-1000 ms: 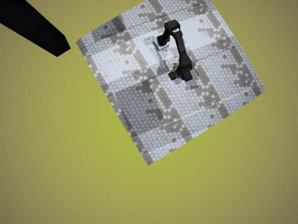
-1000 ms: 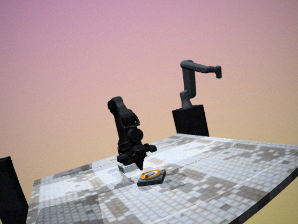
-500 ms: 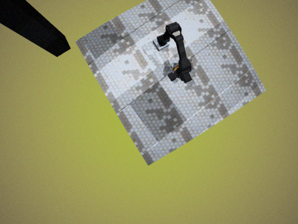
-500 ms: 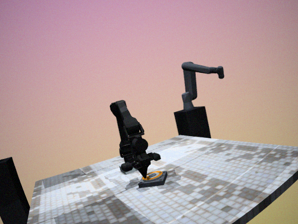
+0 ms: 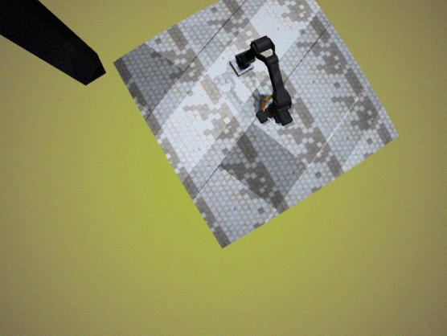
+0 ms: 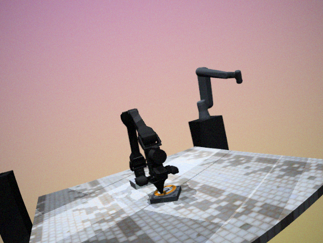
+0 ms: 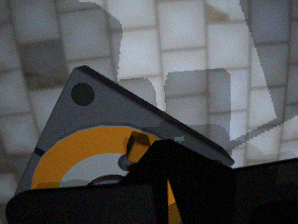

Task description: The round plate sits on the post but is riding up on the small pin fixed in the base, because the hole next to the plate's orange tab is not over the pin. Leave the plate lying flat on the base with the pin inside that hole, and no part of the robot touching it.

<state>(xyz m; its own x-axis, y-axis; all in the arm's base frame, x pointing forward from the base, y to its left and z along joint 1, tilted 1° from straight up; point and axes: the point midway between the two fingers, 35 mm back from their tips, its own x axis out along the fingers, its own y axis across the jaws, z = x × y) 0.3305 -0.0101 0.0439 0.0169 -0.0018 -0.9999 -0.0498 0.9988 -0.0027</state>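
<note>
Right now the round orange plate is 20 mm to the left of my gripper tip, 20 mm behind it and 10 mm below it.
</note>
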